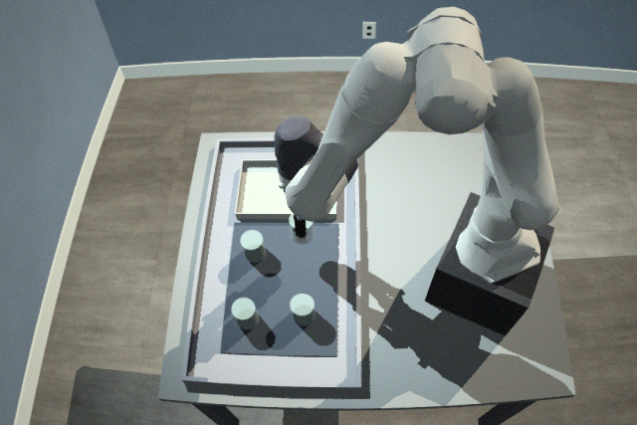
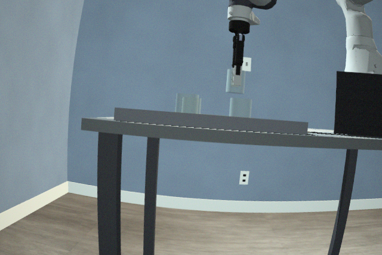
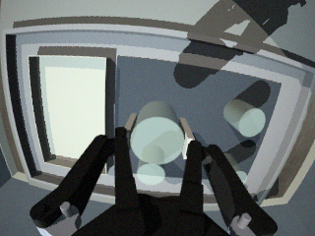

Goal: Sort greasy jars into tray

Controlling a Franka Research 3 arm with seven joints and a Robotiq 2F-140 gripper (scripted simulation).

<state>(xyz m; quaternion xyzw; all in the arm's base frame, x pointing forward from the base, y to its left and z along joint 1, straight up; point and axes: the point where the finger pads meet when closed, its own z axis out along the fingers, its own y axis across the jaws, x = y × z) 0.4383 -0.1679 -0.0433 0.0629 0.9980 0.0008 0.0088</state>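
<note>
Right now the pale tray is 22 cm to the right of my hand, 15 cm below it and 3 cm ahead of it. Also, from my hand: steel table top: 16 cm below, 8 cm ahead, 1 cm to the right; then dark drying mat: 16 cm below, 9 cm to the left, 8 cm ahead.
</note>
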